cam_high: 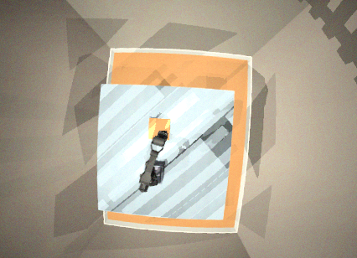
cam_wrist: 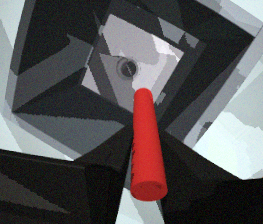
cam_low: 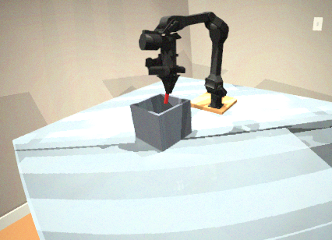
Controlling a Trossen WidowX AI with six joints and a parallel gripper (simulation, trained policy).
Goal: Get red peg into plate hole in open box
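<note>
Now: gripper tip 110 mm above the grey plate, 40 mm short of it and 20 mm to the left of it. Also, from my gripper tip: red peg (10 mm to the right).
</note>
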